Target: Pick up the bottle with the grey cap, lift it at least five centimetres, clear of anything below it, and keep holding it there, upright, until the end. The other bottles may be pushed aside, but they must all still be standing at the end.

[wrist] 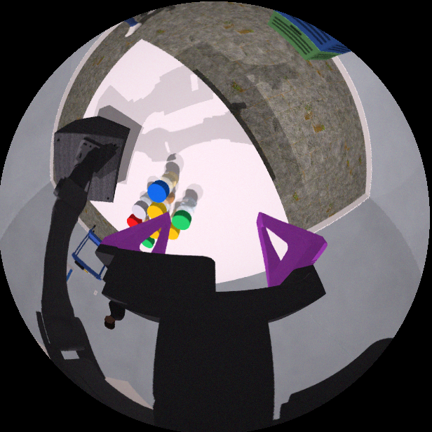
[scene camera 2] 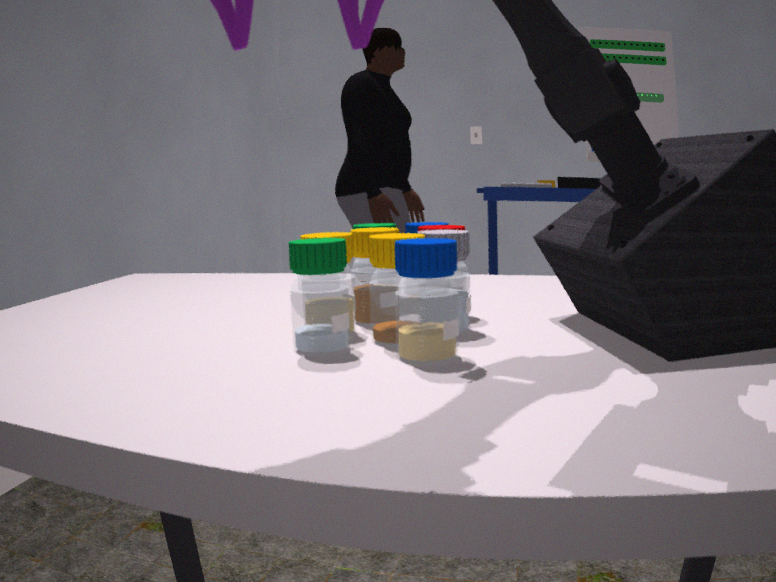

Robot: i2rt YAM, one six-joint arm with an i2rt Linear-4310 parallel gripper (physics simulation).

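Where they show: gripper, fingertip midpoint: [scene camera 2: 303,47]; arm's base, link origin: [scene camera 2: 645,186].
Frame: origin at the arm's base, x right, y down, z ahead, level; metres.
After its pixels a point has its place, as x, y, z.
Observation:
The bottle with the grey cap [scene camera 2: 462,243] {-0.022, 0.063, 0.200} [wrist: 140,209] stands upright in the cluster. In scene camera 2 it is mostly hidden behind the front blue-capped bottle [scene camera 2: 425,258] {-0.138, 0.064, 0.217} [wrist: 158,191]. A red-capped bottle [scene camera 2: 441,227] {0.054, 0.052, 0.232} [wrist: 134,220] stands next to it, and a yellow-capped bottle [scene camera 2: 396,251] {-0.125, 0.060, 0.245} [wrist: 156,210] is close by. My gripper [scene camera 2: 299,45] {-0.269, -0.096, 0.272} [wrist: 213,216] is open and empty, its purple fingers pointing down high above the table. In the wrist view the grey cap lies to the left of the gap between the fingers, outside it, and the left finger covers part of the cluster.
A front green-capped bottle [scene camera 2: 317,256] {-0.123, 0.064, 0.318} [wrist: 181,220] stands at the cluster's edge. Further yellow, green and blue caps show behind in scene camera 2. The dark arm base [scene camera 2: 689,263] {-0.114, 0.068, -0.021} [wrist: 107,185] stands on the white table [scene camera 2: 188,375] {-0.209, 0.157, 0.415} [wrist: 230,250], on the grey cap's side of the cluster.

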